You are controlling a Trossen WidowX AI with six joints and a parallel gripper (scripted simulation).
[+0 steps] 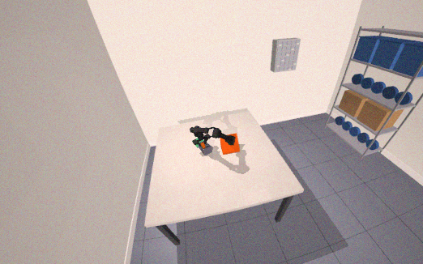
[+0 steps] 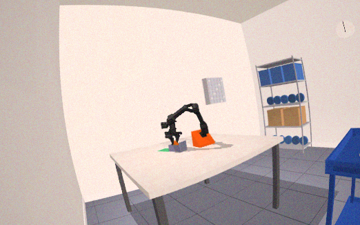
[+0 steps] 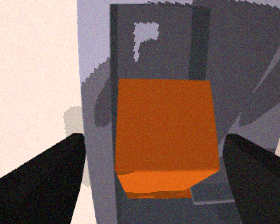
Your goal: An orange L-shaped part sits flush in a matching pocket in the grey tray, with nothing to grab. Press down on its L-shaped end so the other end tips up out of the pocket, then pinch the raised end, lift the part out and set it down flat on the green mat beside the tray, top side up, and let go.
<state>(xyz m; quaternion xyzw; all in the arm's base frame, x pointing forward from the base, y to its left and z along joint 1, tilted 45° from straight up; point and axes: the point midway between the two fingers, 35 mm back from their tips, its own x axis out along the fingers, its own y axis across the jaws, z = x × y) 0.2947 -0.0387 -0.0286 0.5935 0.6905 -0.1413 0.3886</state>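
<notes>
My gripper tip is 140 mm to the left of the green mat, 80 mm above it and 40 mm short of it. The rest, counted from my gripper tip: orange L-shaped part: 30 mm to the left, 30 mm below, 30 mm behind.
</notes>
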